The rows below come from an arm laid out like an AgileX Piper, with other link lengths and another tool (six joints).
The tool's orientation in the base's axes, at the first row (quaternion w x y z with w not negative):
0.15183 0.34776 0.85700 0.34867
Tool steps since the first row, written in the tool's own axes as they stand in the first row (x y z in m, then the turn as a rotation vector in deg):
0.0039 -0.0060 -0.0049 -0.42 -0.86 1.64
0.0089 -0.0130 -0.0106 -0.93 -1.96 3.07
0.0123 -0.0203 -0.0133 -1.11 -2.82 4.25
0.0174 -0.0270 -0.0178 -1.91 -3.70 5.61
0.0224 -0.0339 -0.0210 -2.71 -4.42 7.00
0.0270 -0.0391 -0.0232 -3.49 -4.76 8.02
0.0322 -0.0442 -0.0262 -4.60 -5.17 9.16
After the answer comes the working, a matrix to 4 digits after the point.
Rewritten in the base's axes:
-0.0082 -0.0028 -0.0008 0.70 0.07 -1.76
-0.0180 -0.0057 -0.0018 1.24 -0.15 -3.54
-0.0254 -0.0084 -0.0050 1.54 -0.14 -4.98
-0.0346 -0.0104 -0.0066 2.37 -0.49 -6.56
-0.0431 -0.0121 -0.0093 3.28 -0.73 -8.04
-0.0501 -0.0126 -0.0115 4.18 -0.96 -8.99
-0.0578 -0.0131 -0.0130 5.35 -1.38 -10.06

The tool's axes in the first row as the columns of a matrix, in the base's axes (rounded; the answer above uses it unrounded):
-0.7120 0.4902 0.5027
0.7019 0.5150 0.4920
-0.0177 0.7032 -0.7108

